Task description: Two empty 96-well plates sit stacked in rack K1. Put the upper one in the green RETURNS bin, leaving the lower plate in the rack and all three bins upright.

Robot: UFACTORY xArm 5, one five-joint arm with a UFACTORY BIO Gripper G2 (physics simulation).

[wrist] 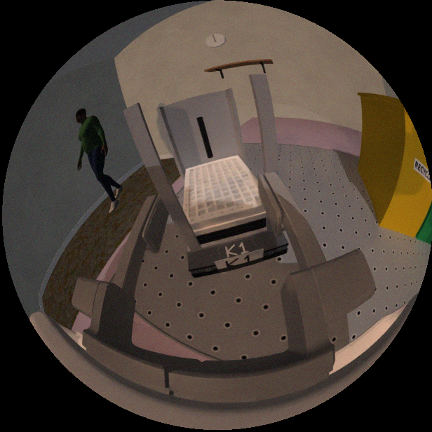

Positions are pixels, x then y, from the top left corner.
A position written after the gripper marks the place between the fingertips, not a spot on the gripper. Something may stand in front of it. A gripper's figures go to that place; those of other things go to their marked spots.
The gripper (209,191) is 0.12 m from the lens. A pale 96-well plate (223,193) is 0.16 m from the lens.
